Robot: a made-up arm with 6 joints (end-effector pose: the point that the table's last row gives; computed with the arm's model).
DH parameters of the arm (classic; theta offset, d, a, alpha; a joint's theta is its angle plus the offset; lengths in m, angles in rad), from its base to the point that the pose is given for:
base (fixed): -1.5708 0.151 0 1.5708
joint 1: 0 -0.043 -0.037 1.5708
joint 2: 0 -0.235 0.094 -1.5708
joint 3: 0 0.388 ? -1.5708
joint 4: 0 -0.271 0.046 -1.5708
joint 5: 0 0.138 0.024 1.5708
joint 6: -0.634 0 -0.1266 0
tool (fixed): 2.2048 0.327 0 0
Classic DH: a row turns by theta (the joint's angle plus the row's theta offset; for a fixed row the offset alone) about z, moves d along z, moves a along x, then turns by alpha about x.
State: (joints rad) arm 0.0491 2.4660 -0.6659 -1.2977 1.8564 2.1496
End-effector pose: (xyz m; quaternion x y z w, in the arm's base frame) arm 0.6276 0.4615 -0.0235 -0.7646 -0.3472 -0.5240 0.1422
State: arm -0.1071 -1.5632 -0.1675 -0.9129 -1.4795 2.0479
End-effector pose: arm -0.0265 -0.1233 0.1600 -0.4465 0.4039 0.7842 0.1500
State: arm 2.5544 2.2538 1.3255 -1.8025 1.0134 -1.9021
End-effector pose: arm 0.3018 -0.5491 -0.6119 -0.4773 0.5714 -0.5521 0.3754
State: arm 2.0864 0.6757 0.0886 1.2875 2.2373 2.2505
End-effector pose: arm -0.1954 -0.1774 0.3459 0.2273 0.0562 0.7734 0.5890
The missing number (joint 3, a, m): 0.036
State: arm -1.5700 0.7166 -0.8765 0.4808 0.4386 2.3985
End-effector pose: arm -0.3223 -0.0593 0.1798 0.2088 -0.9348 0.0949 0.2710
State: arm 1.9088 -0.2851 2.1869 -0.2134 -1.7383 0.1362
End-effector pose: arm 0.0598 0.4792 0.5265 0.2435 0.2008 0.0295 0.9484
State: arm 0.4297 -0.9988 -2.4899 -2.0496 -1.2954 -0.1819
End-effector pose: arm -0.3804 0.1057 0.3249 -0.2650 0.9061 0.2308 0.2356
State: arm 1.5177 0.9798 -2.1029 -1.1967 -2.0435 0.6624
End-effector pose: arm 0.2822 0.4378 -0.2094 -0.3163 0.3255 -0.1195 0.8830
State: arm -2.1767 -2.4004 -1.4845 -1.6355 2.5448 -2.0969
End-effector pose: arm 0.0810 0.4171 -0.3905 0.2192 -0.9211 -0.3218 0.0020
